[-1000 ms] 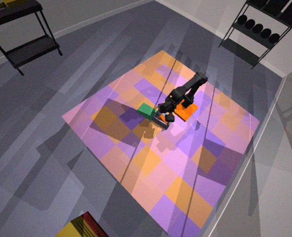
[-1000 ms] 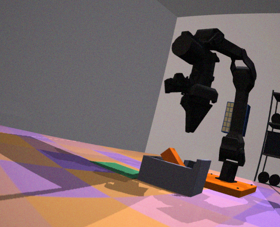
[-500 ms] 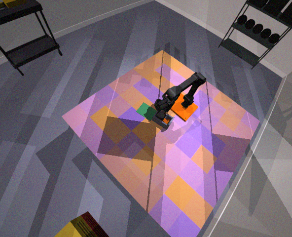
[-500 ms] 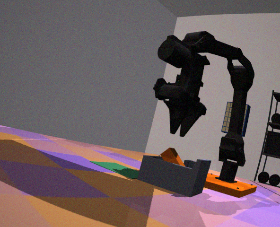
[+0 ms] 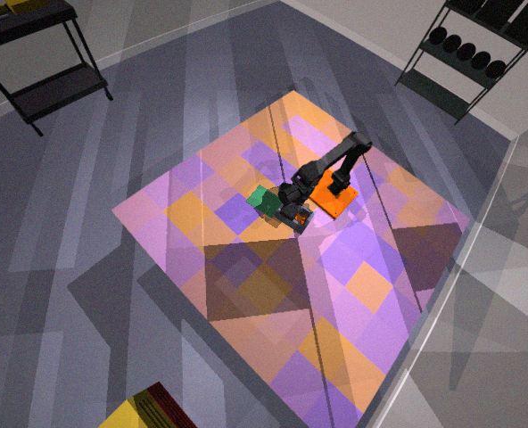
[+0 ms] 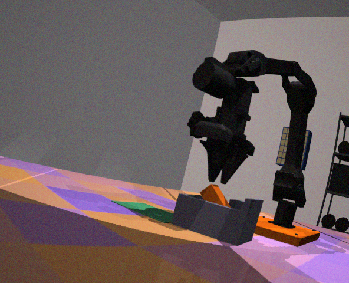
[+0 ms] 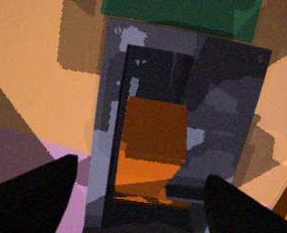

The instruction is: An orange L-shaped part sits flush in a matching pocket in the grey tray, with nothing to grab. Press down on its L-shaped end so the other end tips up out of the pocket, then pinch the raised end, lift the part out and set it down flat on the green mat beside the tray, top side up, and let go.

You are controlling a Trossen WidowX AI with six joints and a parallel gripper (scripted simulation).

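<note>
My gripper tip is now 60 mm above the orange L-shaped part, 30 mm to the right of it and 30 mm past it. From my gripper tip the other things lie so: green mat 140 mm to the right, 120 mm below, 20 mm ahead.
</note>
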